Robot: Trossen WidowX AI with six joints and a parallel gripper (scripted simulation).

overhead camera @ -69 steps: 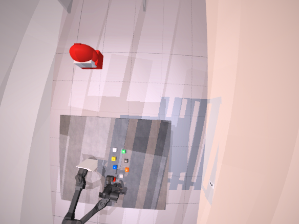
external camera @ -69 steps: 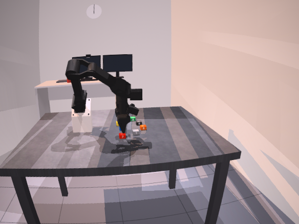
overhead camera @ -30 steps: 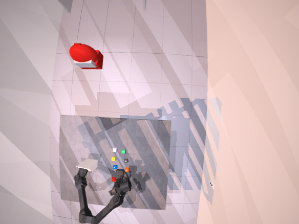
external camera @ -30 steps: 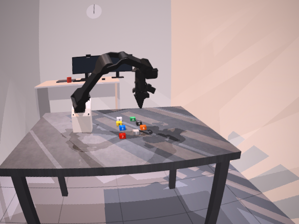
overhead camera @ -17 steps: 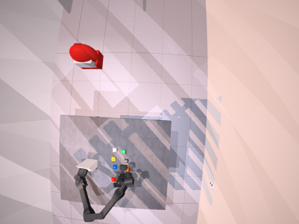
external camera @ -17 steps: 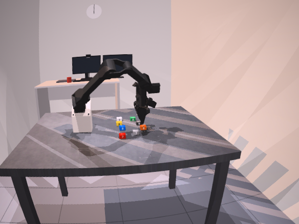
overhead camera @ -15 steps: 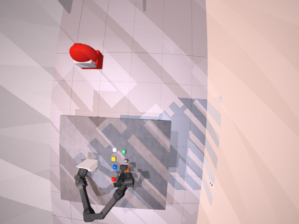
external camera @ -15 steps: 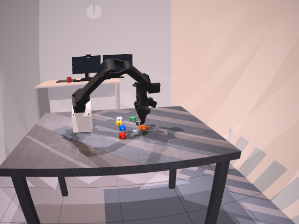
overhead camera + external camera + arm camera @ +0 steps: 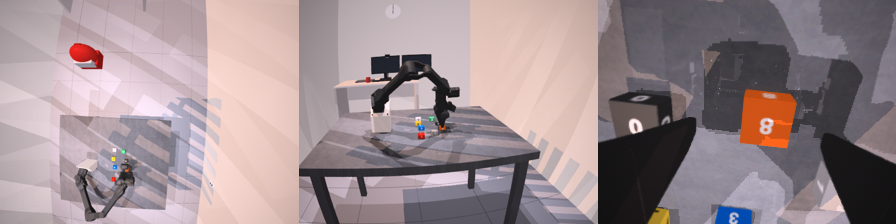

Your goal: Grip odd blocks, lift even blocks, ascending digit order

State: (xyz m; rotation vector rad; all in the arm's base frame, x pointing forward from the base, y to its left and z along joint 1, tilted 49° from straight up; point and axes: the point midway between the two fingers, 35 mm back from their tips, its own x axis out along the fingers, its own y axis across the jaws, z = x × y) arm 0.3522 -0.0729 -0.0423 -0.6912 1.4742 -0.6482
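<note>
My gripper tip is 4 cm past the green block, 17 cm to the right of it and 1 cm above it. Also, from my gripper tip: yellow block (13 cm behind, 9 cm to the left, 1 cm below); then red block (12 cm behind, 12 cm to the right, 1 cm below); then blue block (11 cm behind, 1 cm to the left, 1 cm below).
</note>
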